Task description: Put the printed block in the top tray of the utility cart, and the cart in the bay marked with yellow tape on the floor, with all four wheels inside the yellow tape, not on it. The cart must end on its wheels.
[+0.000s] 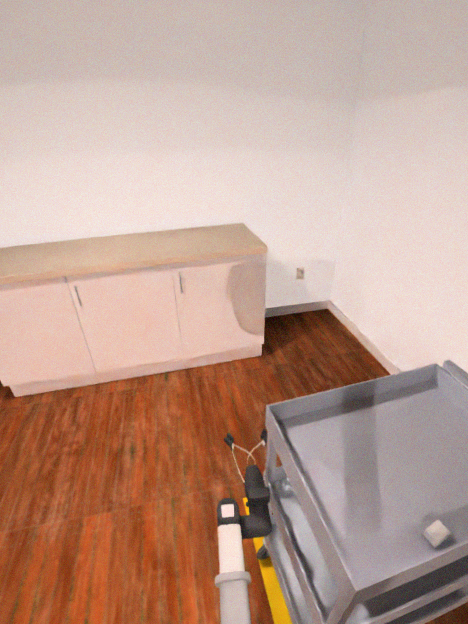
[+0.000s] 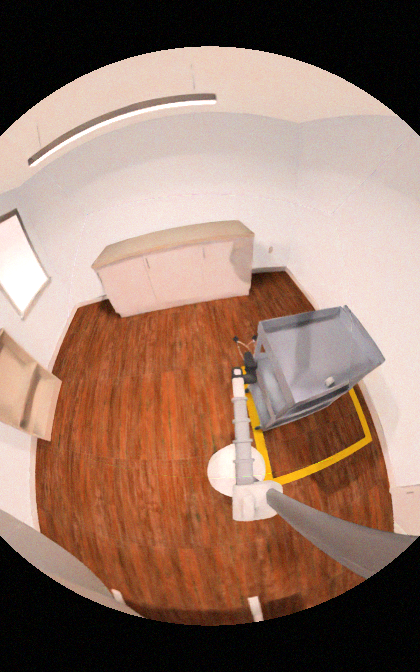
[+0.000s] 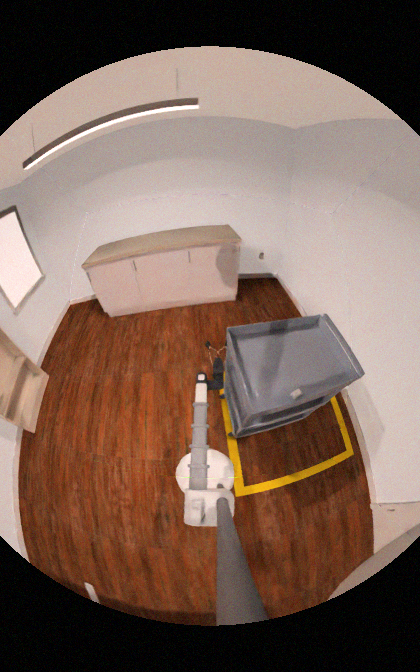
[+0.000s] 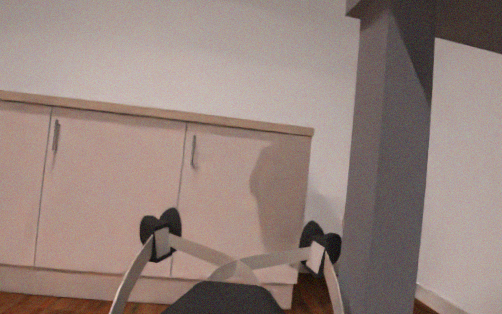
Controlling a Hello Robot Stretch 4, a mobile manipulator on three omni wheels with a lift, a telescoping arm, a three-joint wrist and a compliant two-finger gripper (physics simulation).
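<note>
The grey cart (image 1: 342, 604) (image 2: 287, 395) (image 3: 235, 395) (image 4: 370, 150) stands upright at the far part of the bay. The pale block (image 1: 436, 533) (image 2: 329, 381) (image 3: 296, 393) lies in its top tray (image 1: 312, 443) (image 2: 320, 345) (image 3: 310, 350), near the front edge. Two left-side wheels appear at or over the left strip of yellow tape (image 1: 272, 587) (image 2: 327, 464) (image 3: 295, 476). The right-side wheels and the far tape are hidden. My gripper (image 1: 246, 438) (image 2: 245, 339) (image 3: 217, 344) (image 4: 241, 232) is open and empty, below tray height. Its right fingertip is close beside the cart's far left post; contact is unclear.
A low cabinet (image 1: 130, 322) (image 2: 180, 280) (image 3: 170, 277) (image 4: 115, 195) stands against the far wall. The right wall runs close to the cart's right side. An open wooden shelf unit (image 2: 49, 407) (image 3: 35, 400) stands at the left. My base (image 2: 220, 470) (image 3: 184, 472) is beside the near left tape corner.
</note>
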